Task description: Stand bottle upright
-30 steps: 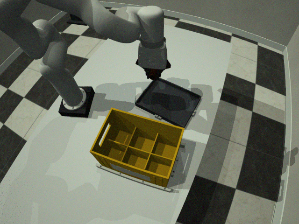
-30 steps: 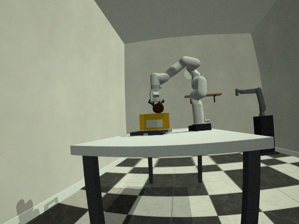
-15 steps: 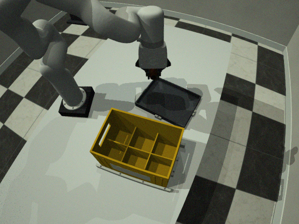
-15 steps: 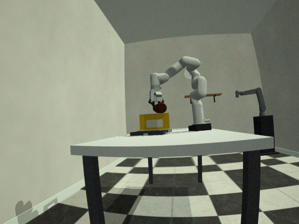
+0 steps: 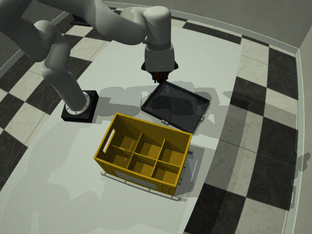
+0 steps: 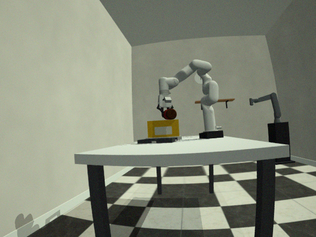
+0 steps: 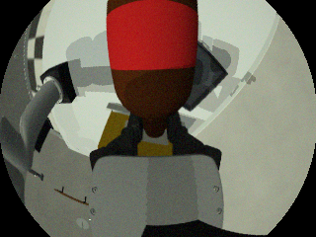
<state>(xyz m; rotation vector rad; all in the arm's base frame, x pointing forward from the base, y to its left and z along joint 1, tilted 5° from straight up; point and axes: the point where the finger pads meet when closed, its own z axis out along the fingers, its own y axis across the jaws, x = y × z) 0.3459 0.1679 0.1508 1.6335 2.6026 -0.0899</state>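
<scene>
The brown bottle is 20 mm behind my hand, 50 mm to the left of it and 10 mm below it. Round my hand: dark grey tray: 60 mm ahead, 30 mm to the left, 190 mm below; then yellow crate: 60 mm ahead, 270 mm to the right, 120 mm below.
</scene>
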